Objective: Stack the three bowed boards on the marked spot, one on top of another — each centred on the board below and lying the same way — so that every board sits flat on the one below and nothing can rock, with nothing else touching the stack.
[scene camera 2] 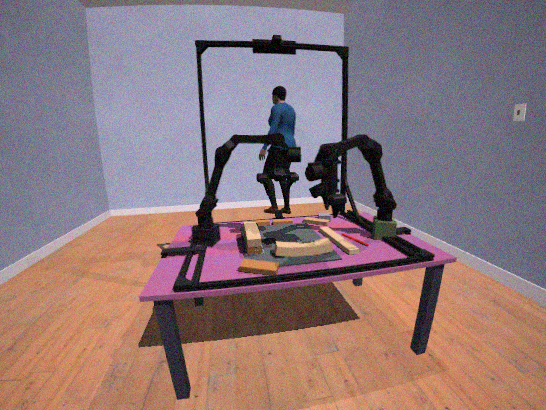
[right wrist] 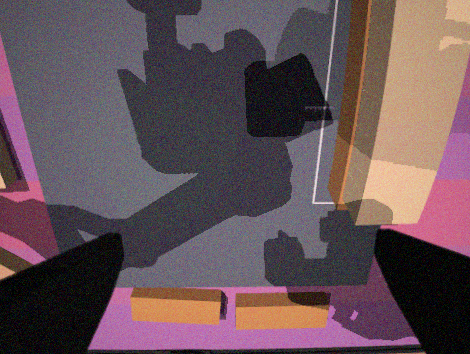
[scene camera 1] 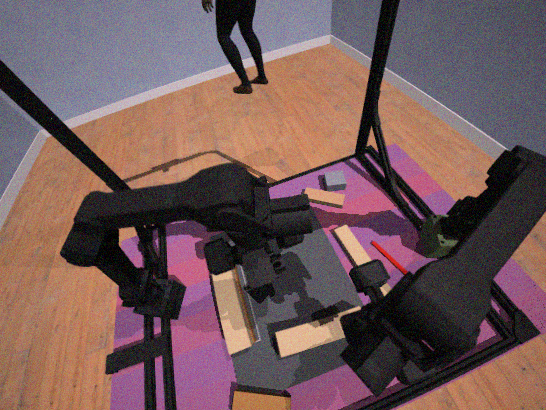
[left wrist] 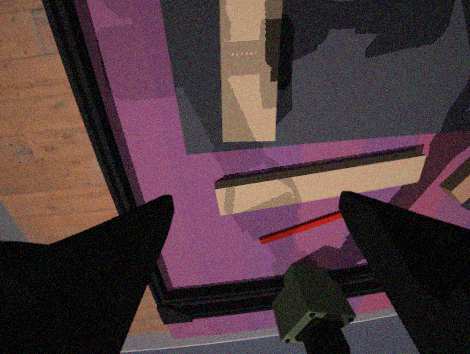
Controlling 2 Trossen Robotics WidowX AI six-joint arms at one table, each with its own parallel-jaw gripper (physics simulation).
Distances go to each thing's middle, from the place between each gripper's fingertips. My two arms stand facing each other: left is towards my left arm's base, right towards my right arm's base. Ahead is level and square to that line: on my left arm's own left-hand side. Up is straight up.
Right now my left hand is 14 cm past the long tan plank (scene camera 1: 355,251), 7 cm to the right of it and 17 cm above it. From my left hand the other things lie so: orange-brown bowed board (right wrist: 359,24) (12 cm behind, 34 cm to the right, 15 cm below).
I see the orange-brown bowed board 4 cm ahead of my right hand, 13 cm to the right of it and 20 cm below it. Also, from my right hand: long tan plank: 3 cm ahead, 28 cm to the left, 22 cm below.
